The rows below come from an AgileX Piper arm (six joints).
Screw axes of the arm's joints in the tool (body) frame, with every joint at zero. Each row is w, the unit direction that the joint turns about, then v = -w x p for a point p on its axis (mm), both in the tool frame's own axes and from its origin. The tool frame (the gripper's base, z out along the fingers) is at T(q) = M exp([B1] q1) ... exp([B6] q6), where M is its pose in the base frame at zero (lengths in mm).
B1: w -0.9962 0 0.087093 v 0.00 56.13 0.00
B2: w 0 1 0 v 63.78 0.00 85.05
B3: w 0 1 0 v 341.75 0.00 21.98
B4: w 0 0 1 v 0.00 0.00 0.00
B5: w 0 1 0 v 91.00 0.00 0.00
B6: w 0 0 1 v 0.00 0.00 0.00
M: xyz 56.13 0.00 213.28 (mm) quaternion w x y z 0.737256 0 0.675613 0
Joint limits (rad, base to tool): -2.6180..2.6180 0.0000..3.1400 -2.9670..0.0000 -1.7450..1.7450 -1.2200..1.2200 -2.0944..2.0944
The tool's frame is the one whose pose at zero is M.
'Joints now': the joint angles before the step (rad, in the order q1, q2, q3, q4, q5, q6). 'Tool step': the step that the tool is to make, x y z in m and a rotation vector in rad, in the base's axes. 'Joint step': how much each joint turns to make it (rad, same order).
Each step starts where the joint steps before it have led.
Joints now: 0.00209 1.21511 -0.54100 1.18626 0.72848 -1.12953
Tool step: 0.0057 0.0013 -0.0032 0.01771 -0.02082 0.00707
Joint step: -0.00004 0.03185 -0.00005 0.07230 -0.00306 -0.08265
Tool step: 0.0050 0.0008 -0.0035 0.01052 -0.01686 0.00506
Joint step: -0.00002 0.02926 0.00005 0.05889 -0.00300 -0.07132
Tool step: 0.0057 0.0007 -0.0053 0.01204 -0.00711 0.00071
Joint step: 0.00013 0.03710 -0.00005 0.06009 -0.00209 -0.06790
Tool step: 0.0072 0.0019 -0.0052 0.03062 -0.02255 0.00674
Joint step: 0.00012 0.04638 -0.00063 0.09894 0.01488 -0.10711
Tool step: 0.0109 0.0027 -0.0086 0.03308 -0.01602 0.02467
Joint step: -0.00023 0.07522 -0.01316 0.09206 0.03707 -0.11696
